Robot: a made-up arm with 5 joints.
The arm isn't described. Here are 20 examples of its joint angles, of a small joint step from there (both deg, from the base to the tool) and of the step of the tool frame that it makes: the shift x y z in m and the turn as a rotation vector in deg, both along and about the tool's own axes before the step.
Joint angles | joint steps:
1: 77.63 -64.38 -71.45 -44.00 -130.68 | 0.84 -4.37 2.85 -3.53 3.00
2: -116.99 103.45 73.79 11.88 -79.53 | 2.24 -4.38 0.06 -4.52 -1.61
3: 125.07 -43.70 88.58 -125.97 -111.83 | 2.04 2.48 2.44 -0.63 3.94
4: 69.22 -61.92 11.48 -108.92 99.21 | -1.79 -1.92 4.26 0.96 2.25
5: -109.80 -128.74 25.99 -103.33 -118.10 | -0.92 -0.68 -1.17 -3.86 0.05
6: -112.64 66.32 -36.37 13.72 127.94 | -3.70 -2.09 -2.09 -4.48 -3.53
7: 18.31 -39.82 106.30 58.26 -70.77 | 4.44 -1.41 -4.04 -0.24 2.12
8: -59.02 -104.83 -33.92 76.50 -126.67 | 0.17 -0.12 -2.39 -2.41 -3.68
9: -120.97 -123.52 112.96 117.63 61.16 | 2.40 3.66 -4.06 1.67 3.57
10: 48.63 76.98 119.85 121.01 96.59 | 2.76 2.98 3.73 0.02 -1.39
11: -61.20 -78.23 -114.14 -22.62 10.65 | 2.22 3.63 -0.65 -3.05 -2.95
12: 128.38 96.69 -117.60 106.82 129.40 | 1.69 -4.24 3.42 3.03 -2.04
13: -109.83 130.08 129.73 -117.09 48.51 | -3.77 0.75 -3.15 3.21 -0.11
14: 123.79 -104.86 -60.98 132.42 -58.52 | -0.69 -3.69 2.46 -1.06 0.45
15: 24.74 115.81 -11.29 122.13 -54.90 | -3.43 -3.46 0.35 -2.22 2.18
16: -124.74 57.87 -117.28 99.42 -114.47 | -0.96 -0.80 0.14 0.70 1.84
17: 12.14 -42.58 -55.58 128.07 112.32 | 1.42 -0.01 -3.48 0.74 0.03
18: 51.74 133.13 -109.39 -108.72 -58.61 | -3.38 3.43 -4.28 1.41 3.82
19: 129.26 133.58 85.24 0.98 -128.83 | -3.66 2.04 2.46 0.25 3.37
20: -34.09 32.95 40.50 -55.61 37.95 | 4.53 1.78 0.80 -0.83 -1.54
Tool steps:
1: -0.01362 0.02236 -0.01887 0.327 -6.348 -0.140
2: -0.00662 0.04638 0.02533 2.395 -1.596 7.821
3: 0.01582 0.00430 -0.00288 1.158 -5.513 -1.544
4: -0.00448 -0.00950 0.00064 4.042 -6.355 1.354
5: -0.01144 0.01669 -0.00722 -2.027 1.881 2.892
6: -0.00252 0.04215 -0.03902 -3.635 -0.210 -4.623
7: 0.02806 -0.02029 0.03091 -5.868 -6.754 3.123
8: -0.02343 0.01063 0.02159 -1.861 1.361 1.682
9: 0.00317 -0.07260 -0.06188 -3.365 -6.313 4.817
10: 0.00427 -0.00394 0.05445 -1.552 6.105 1.299
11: 0.01755 0.03170 -0.00277 5.785 0.261 1.586
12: 0.01171 -0.07070 0.06445 7.176 4.351 2.108
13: -0.00514 -0.02354 -0.00863 -6.708 4.391 1.497
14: 0.00133 -0.03616 -0.03500 -1.762 2.093 -1.804
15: -0.01110 0.03523 0.02365 5.933 -1.017 1.390
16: 0.01198 -0.01719 -0.00715 0.930 -1.133 -1.538
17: -0.01941 -0.00658 -0.06198 -3.105 -3.068 1.523
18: -0.01833 -0.01613 0.01198 -0.555 3.594 1.445
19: 0.01163 -0.01524 -0.02811 1.153 -0.646 -1.792
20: -0.01314 -0.01771 0.01827 -0.632 3.825 2.877
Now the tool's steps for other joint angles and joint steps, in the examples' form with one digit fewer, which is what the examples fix.
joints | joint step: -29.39 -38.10 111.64 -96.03 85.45 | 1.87 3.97 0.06 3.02 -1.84
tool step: -0.0192 -0.0475 0.0095 -0.35 3.32 7.12
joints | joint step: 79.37 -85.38 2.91 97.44 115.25 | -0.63 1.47 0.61 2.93 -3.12
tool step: -0.0083 -0.0298 0.0237 2.85 3.56 2.72
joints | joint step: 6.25 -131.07 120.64 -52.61 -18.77 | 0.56 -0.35 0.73 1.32 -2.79
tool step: 0.0006 -0.0032 0.0002 -0.78 2.26 -1.46
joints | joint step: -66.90 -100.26 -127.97 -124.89 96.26 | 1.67 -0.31 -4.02 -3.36 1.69
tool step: 0.0031 0.0273 0.0018 -1.61 1.93 -1.88
